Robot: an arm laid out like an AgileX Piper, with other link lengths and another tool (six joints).
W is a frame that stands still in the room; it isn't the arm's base.
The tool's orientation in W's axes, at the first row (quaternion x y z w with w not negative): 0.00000, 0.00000, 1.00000, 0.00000
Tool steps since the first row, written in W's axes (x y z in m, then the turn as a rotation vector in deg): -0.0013, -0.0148, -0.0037, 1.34, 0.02, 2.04; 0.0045, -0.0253, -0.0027, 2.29, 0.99, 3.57; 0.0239, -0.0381, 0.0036, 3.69, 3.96, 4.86; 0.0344, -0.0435, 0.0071, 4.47, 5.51, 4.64; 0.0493, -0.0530, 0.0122, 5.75, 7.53, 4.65; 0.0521, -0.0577, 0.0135, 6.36, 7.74, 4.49; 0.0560, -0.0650, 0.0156, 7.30, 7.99, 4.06; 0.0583, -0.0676, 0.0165, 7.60, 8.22, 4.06
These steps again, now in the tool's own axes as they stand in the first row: 0.0013, 0.0148, -0.0037, -1.34, -0.02, 2.04; -0.0045, 0.0253, -0.0027, -2.29, -0.99, 3.57; -0.0239, 0.0381, 0.0036, -3.69, -3.96, 4.86; -0.0344, 0.0435, 0.0071, -4.47, -5.51, 4.64; -0.0493, 0.0530, 0.0122, -5.75, -7.53, 4.65; -0.0521, 0.0577, 0.0135, -6.36, -7.74, 4.49; -0.0560, 0.0650, 0.0156, -7.30, -7.99, 4.06; -0.0583, 0.0676, 0.0165, -7.60, -8.22, 4.06
